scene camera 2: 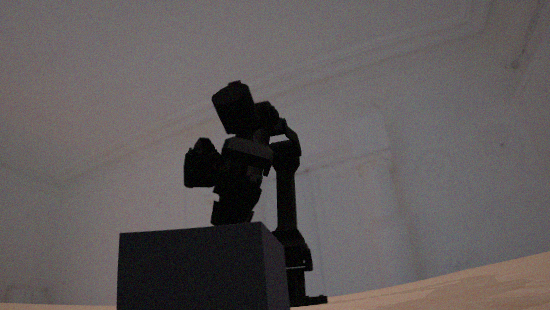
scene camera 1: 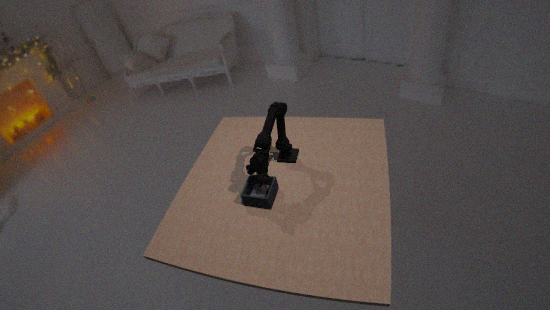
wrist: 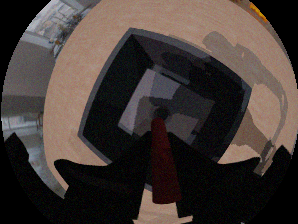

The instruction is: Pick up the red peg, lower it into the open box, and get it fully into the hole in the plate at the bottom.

The pictures show: my gripper, a dark box and a grey plate.
